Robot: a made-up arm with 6 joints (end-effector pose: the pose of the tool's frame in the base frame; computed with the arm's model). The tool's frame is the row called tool.
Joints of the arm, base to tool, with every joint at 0 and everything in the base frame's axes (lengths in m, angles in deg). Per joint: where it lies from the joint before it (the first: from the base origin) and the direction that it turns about. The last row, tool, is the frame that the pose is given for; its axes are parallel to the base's.
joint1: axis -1 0 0 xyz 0 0 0.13
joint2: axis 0 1 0 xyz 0.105 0.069 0.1
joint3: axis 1 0 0 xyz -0.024 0.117 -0.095
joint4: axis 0 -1 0 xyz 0.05 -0.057 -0.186
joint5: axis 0 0 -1 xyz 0.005 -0.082 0.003
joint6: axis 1 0 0 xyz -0.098 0.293 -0.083
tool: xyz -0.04 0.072 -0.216
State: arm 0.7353 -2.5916 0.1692 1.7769 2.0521 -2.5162
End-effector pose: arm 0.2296 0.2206 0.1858 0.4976 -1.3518 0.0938
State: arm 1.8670 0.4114 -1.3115 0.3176 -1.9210 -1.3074
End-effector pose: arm 0.1879 0.2428 0.3425 0.7184 -1.8118 -1.6148
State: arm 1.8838 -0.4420 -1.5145 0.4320 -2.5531 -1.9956
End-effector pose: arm 0.1477 0.2968 0.0672 0.0076 -1.2702 -1.5751
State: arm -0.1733 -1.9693 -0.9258 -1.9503 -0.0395 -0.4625
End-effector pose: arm 0.3244 0.3046 0.1532 0.0768 0.2311 -0.7802
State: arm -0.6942 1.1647 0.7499 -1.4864 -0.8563 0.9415
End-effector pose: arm 0.1924 -0.1485 0.4150 -1.5592 -1.7392 -0.1608
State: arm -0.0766 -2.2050 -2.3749 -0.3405 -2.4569 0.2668
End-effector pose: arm -0.2284 0.3433 -0.2489 -0.4324 0.2973 -0.2067
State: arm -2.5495 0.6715 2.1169 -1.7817 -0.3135 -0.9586
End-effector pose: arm -0.1362 -0.2005 0.1332 -1.5124 1.2848 -0.5950
